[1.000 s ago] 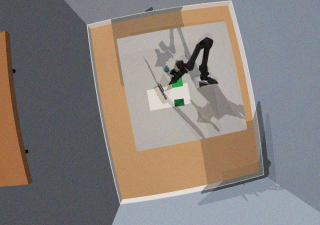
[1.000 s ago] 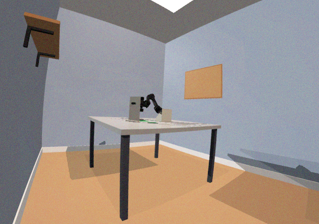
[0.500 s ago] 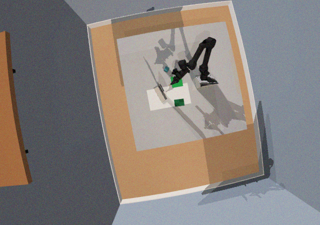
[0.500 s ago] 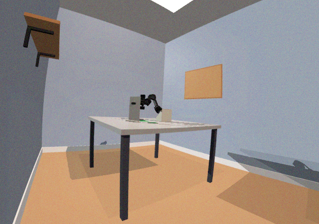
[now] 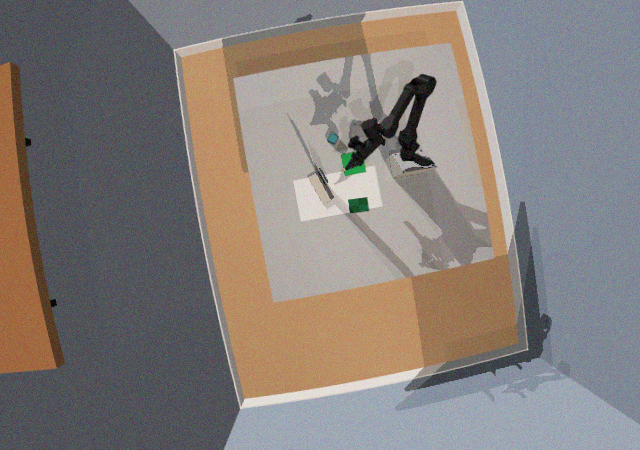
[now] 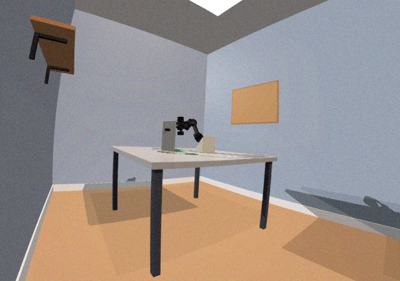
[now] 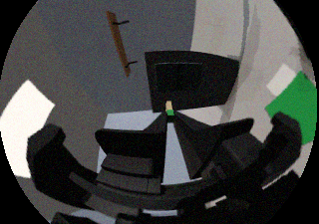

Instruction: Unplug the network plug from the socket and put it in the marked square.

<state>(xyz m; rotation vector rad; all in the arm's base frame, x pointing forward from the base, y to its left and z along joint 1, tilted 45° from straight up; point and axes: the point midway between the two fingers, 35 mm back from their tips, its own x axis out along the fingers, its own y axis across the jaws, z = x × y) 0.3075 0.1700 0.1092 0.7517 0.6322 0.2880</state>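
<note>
The bright green marked square lies 80 mm behind my gripper tip, 70 mm to the right of it and 260 mm below it. From my gripper tip the other things lie so: teal block (20 mm ahead, 210 mm to the right, 240 mm below); upright grey panel (110 mm ahead, 30 mm to the left, 130 mm below).
</note>
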